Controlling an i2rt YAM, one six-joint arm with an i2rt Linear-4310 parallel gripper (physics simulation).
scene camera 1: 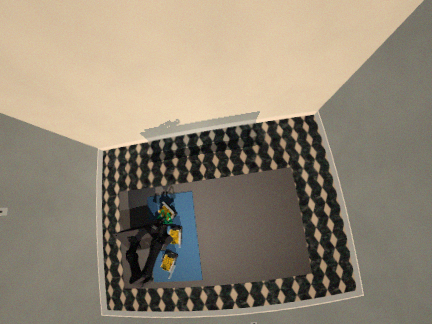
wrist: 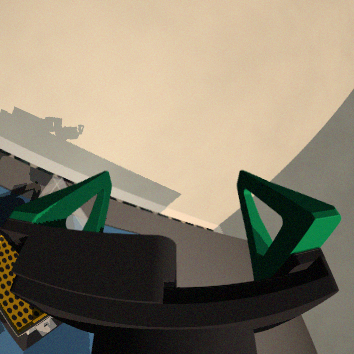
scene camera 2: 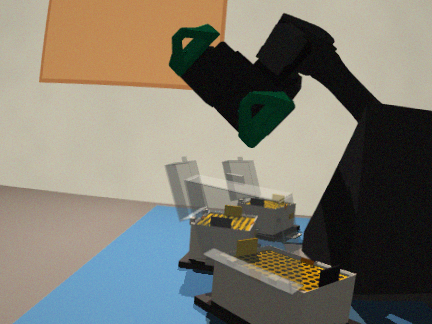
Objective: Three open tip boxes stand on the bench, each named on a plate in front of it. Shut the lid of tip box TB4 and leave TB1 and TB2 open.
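Observation:
Three grey tip boxes with yellow perforated tops stand in a row: a near one (scene camera 2: 280,297) (scene camera 1: 169,261), a middle one (scene camera 2: 212,243) (scene camera 1: 175,236) and a far one (scene camera 2: 280,220). Their clear lids stand open; two tall lids (scene camera 2: 181,189) (scene camera 2: 241,179) show plainly, while the near box's lid is faint. Part of one box's yellow top (wrist: 16,295) shows at the lower left of the wrist view. The plates' names cannot be read, so I cannot tell which is TB4. My gripper (scene camera 2: 214,105) (wrist: 173,177) is open and empty, above the boxes, its green fingers wide apart; in scene camera 1 it covers part of the far box.
The boxes stand on a blue mat (scene camera 1: 187,215) (scene camera 2: 135,250) on the grey-brown bench (scene camera 1: 250,225). The dark arm rises at the right of the scene camera 2 view, beside a large black shape (scene camera 2: 395,200). An orange panel (scene camera 2: 130,40) is on the wall behind.

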